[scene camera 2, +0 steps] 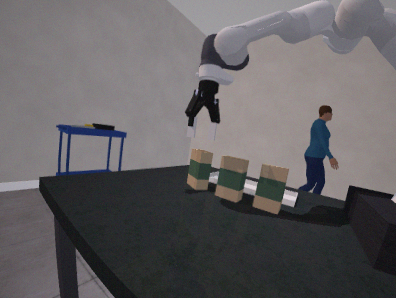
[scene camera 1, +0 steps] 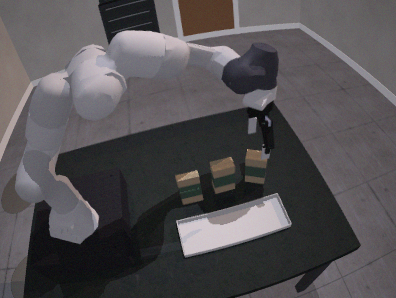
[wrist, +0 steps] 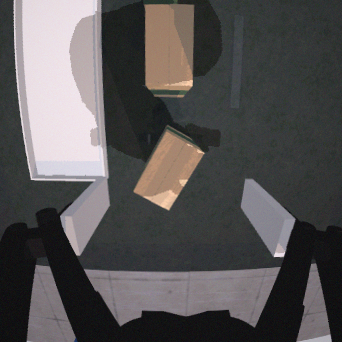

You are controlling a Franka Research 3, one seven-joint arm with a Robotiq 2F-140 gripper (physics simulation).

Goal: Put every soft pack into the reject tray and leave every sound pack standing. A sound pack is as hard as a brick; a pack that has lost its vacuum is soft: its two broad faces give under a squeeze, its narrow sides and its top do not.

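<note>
Three tan packs with green bands stand upright in a row. The right pack in scene camera 1 [scene camera 1: 256, 167] [scene camera 2: 200, 170] [wrist: 169, 167] is turned at an angle between the spread fingers in the wrist view. The middle pack [scene camera 1: 223, 176] [scene camera 2: 232, 179] [wrist: 169, 47] stands beside it, and the left pack [scene camera 1: 189, 188] [scene camera 2: 271, 189] is at the other end. My gripper [scene camera 1: 259, 140] [scene camera 2: 202, 132] [wrist: 175, 192] is open and empty, with its fingertips above the right pack. The white reject tray [scene camera 1: 210, 240] [scene camera 2: 290, 198] [wrist: 60, 75] lies alongside the row, with no pack in it.
The dark table [scene camera 1: 310, 225] [scene camera 2: 150, 235] carries a dark block [scene camera 1: 121, 200] [scene camera 2: 372, 230] near the arm's base. Past the table are a blue cart [scene camera 2: 92, 131], a person [scene camera 2: 320, 140] and a drawer cabinet [scene camera 1: 130, 20]. The table edge lies beyond the right pack.
</note>
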